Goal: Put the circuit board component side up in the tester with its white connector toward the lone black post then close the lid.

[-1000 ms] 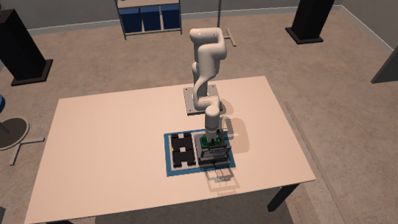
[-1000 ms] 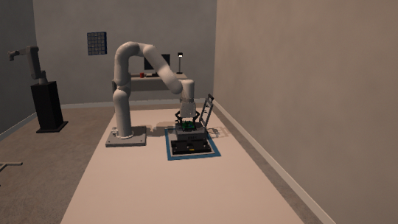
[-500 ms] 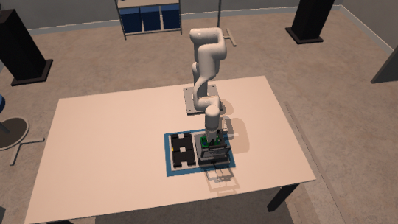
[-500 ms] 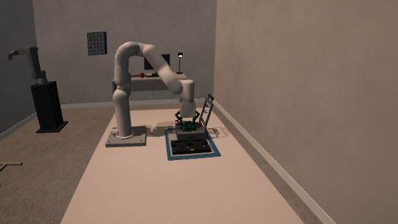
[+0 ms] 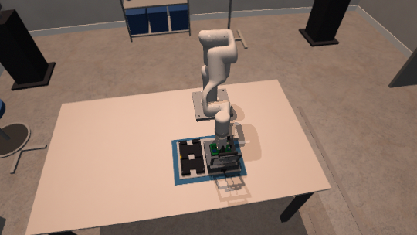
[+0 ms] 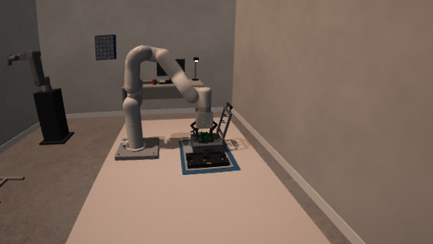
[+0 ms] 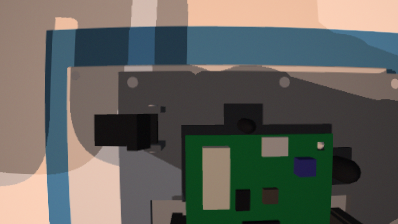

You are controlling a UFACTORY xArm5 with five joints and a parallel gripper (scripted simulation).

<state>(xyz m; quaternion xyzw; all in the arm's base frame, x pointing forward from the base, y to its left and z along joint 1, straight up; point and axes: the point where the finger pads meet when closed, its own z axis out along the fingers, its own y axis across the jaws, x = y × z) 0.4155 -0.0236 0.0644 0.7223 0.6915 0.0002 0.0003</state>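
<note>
Right now my hand is right at the green circuit board. Round my hand: lid (130 mm ahead, 10 mm to the right, 100 mm above); black post (60 mm behind, 60 mm to the left).
</note>
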